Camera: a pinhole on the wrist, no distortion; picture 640 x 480 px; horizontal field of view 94.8 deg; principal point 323.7 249.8 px. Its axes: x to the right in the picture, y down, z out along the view. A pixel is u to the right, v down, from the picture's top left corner.
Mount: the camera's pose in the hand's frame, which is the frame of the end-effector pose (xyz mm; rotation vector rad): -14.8 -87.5 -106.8 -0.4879 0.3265 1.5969
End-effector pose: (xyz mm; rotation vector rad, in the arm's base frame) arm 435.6 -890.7 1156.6 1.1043 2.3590 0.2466
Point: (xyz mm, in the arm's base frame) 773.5 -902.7 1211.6
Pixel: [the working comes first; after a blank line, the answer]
In the camera's frame: 170.6 145.8 386.8

453.5 360.7
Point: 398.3 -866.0 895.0
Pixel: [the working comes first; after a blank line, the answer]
In the camera's frame: -173.5 -174.4 240.3

111.3 36.2
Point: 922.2 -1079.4 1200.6
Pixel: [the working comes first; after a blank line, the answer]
In the camera's frame: 112.5 347.1 484.5

392.0 460.6
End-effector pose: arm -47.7 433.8 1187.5 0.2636 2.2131 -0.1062
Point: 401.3 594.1 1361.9
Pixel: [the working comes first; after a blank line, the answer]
In the camera's frame: 157.4 305.0 489.2

418.4 433.3
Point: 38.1 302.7 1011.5
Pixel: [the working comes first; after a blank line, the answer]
In the camera's frame: -173.4 -105.4 240.9

111.9 121.0
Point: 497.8 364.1 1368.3
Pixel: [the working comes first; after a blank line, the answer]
In the camera's frame: -68.7 410.3 496.7

outside the picture
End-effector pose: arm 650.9 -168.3 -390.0 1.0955 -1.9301 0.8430
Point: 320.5 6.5 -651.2
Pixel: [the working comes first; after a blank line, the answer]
In the camera's frame: 347.6 98.4 425.9

563.9 317.8
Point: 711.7 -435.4 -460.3
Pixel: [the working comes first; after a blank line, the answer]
In the camera's frame: -228.2 -61.9 260.3

65.7 179.9
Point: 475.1 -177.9 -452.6
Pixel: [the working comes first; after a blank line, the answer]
In the camera's frame: 120.3 -65.7 288.9

446.3 182.9
